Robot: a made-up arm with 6 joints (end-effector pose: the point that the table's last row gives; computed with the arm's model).
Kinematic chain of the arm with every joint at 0, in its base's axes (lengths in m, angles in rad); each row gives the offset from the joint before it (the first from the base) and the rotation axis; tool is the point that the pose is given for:
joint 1: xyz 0 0 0.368 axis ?
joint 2: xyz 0 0 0 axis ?
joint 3: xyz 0 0 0.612 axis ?
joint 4: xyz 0 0 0 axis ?
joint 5: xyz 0.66 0 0 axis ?
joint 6: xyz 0 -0.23 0 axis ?
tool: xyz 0 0 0
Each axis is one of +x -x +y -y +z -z.
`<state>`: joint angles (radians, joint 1 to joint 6).
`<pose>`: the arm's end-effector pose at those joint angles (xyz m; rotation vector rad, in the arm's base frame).
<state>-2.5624 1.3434 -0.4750 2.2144 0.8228 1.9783</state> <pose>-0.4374 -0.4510 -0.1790 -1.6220 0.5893 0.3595</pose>
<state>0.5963 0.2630 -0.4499 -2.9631 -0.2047 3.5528</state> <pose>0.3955 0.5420 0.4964 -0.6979 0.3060 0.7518</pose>
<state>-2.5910 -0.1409 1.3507 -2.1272 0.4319 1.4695</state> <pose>-0.0736 -0.1877 1.6164 -1.2729 -1.4148 -1.8184</pose>
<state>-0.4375 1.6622 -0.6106 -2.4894 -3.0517 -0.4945</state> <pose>0.1469 0.1331 -0.1017 -2.0435 -0.1421 -1.0359</pose>
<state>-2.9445 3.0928 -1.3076 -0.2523 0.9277 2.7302</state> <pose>0.0722 0.2415 0.4025 0.5508 -0.2282 0.4820</pose>
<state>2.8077 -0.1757 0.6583 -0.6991 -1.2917 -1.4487</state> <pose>-0.3638 0.3125 1.3599 -0.7208 2.4304 1.8084</pose>
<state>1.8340 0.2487 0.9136 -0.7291 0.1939 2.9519</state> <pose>-0.0333 0.7829 1.2478 -0.9414 -1.6923 0.2524</pose>
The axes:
joint 1: +z
joint 2: +y
joint 3: -y
joint 4: -x
joint 5: -y
joint 6: -x

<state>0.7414 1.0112 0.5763 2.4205 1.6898 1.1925</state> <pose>0.7545 0.9251 0.5525 0.7531 2.1621 -1.4233</pose>
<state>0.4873 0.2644 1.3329 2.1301 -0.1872 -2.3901</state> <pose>0.2140 0.2515 1.6311 0.5955 -1.0787 0.4325</pose>
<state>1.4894 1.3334 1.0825 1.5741 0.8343 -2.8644</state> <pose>0.1042 1.2871 0.5709 0.5317 1.6731 1.7061</pose>
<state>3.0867 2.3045 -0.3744 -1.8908 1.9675 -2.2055</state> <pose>0.2292 -0.0851 -0.1410 1.0852 0.5583 1.7882</pose>
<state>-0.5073 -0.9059 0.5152 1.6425 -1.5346 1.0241</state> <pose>-0.5252 0.3108 1.4324 -0.7174 1.2134 -1.8761</pose>
